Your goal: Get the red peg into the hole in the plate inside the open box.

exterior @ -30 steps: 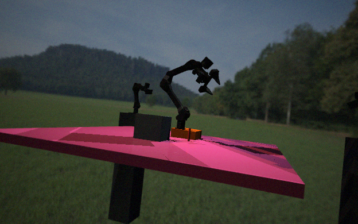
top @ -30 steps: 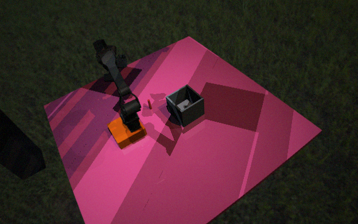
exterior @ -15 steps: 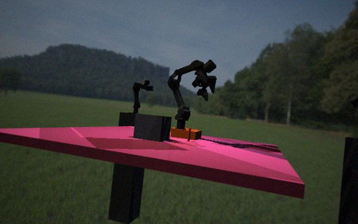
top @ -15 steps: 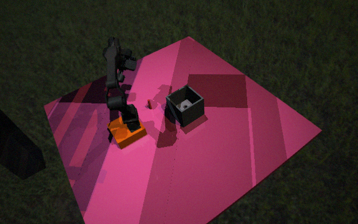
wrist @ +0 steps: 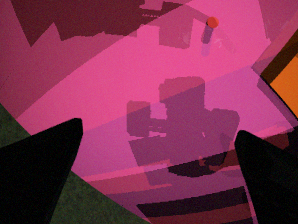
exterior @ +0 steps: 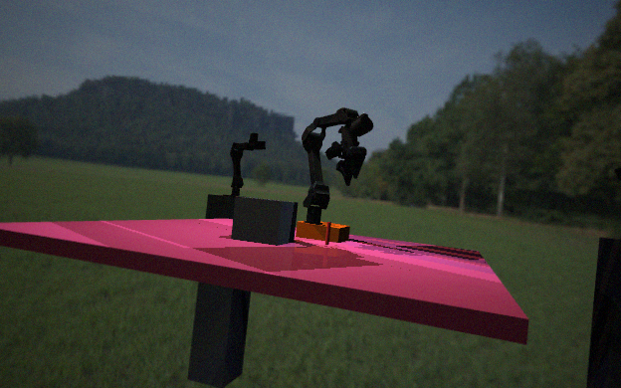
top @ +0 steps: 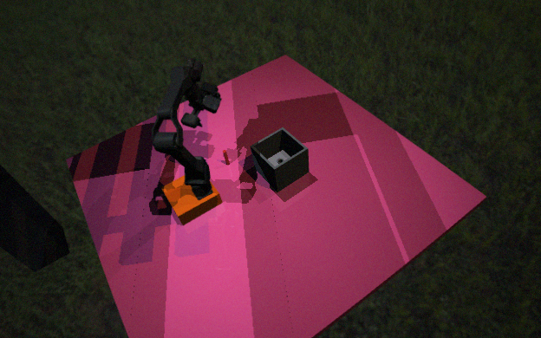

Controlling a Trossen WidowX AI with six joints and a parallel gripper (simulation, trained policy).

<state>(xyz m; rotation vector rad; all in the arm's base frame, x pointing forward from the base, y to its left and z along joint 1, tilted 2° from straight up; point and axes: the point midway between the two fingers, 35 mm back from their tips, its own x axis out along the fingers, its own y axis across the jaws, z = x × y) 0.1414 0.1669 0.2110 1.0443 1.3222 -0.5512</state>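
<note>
Right now my gripper tip is 1 cm short of the red peg, 6 cm to the left of it and 19 cm above it. From my gripper tip the other things lie so: plate (17 cm ahead, 24 cm to the right, 18 cm below).
</note>
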